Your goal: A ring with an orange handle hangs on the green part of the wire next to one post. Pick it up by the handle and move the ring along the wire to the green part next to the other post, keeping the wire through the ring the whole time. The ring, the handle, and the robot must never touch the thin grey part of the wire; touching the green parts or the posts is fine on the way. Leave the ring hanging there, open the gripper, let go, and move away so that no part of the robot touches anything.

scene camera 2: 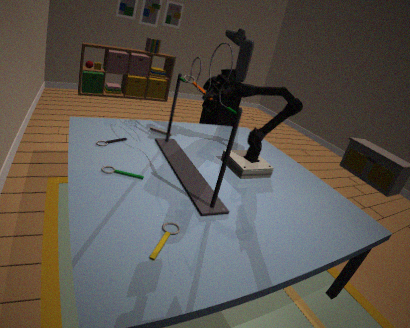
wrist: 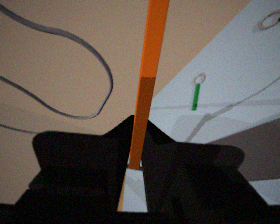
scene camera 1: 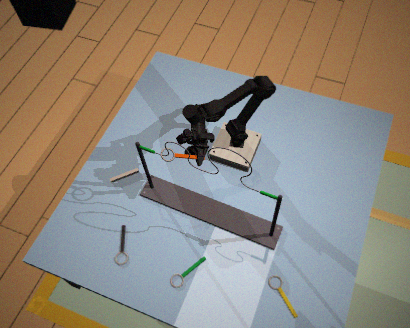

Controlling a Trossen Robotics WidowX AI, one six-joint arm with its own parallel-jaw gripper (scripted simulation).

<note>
I see my gripper [scene camera 1: 199,165].
My gripper also shows in the wrist view [wrist: 137,119].
</note>
